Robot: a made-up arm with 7 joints.
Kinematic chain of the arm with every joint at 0, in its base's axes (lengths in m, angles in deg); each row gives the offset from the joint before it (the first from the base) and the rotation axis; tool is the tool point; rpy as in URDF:
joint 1: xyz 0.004 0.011 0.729 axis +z
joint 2: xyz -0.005 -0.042 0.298 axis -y
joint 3: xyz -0.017 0 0.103 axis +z
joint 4: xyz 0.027 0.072 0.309 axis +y
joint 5: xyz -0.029 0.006 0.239 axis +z
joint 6: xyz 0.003 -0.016 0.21 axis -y
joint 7: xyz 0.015 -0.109 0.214 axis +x
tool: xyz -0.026 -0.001 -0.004 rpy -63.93 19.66 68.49
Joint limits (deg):
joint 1: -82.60..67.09
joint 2: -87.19..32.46
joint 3: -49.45..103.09
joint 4: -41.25..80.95
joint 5: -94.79..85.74
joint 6: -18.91..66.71
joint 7: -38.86..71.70
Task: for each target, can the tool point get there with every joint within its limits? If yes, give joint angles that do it. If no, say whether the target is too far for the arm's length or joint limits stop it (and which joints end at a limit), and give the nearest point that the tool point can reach.
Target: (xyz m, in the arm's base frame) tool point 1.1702 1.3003 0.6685
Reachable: no: too far | nearest point 0.7217 0.8045 0.8537 | short by 0.694 m
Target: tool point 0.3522 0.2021 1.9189
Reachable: yes | joints 4.72 -16.18 90.89 16.14 65.48 50.46 14.14
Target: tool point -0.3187 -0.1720 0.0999
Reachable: no: joint limits stop it (at a limit: joint 1, joint 2, joint 4, joint 6, joint 7) | nearest point -0.1910 -0.4480 0.4015 | short by 0.428 m
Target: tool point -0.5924 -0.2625 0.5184
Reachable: no: joint limits stop it (at a limit: joint 1, joint 2, joint 3, joint 4, joint 6, joint 7) | nearest point -0.4645 -0.4754 0.5715 | short by 0.254 m
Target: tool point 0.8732 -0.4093 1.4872
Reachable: yes | joints -22.84 -60.40 0.30 0.53 37.95 -7.36 22.30
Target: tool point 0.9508 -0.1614 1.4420
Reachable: yes | joints -3.48 -70.68 17.73 2.69 2.78 29.52 19.43
